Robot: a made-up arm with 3 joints. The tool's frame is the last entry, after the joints.
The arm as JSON. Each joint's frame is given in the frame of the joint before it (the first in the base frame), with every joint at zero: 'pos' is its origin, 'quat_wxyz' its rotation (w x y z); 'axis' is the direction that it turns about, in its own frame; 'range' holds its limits. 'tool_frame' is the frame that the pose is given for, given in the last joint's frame.
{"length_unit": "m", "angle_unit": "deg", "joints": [
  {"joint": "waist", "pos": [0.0, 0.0, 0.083], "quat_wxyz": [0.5, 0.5, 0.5, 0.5], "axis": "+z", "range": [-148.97, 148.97]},
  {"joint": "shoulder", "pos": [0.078, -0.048, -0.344], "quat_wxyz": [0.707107, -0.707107, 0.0, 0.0], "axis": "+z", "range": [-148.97, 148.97]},
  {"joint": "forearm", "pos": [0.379, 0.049, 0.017], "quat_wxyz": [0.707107, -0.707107, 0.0, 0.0], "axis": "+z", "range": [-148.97, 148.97]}
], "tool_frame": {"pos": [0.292, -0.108, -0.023], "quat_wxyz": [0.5, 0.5, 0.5, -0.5]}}
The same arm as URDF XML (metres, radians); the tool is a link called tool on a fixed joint. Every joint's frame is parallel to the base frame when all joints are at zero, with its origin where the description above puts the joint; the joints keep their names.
<robot name="arm">
  <link name="base"/>
  <link name="link1"/>
  <link name="link2"/>
  <link name="link3"/>
  <link name="tool"/>
  <joint name="waist" type="revolute">
    <parent link="base"/>
    <child link="link1"/>
    <origin xyz="0 0 0.083"/>
    <axis xyz="1 0 0"/>
    <limit lower="-2.6" upper="2.6"/>
  </joint>
  <joint name="shoulder" type="revolute">
    <parent link="link1"/>
    <child link="link2"/>
    <origin xyz="-0.344 0.078 -0.048"/>
    <axis xyz="0 0 1"/>
    <limit lower="-2.6" upper="2.6"/>
  </joint>
  <joint name="forearm" type="revolute">
    <parent link="link2"/>
    <child link="link3"/>
    <origin xyz="-0.049 0.379 0.017"/>
    <axis xyz="-1 0 0"/>
    <limit lower="-2.6" upper="2.6"/>
  </joint>
  <joint name="tool_fixed" type="fixed">
    <parent link="link3"/>
    <child link="tool"/>
    <origin xyz="0.023 0.292 0.108"/>
  </joint>
</robot>

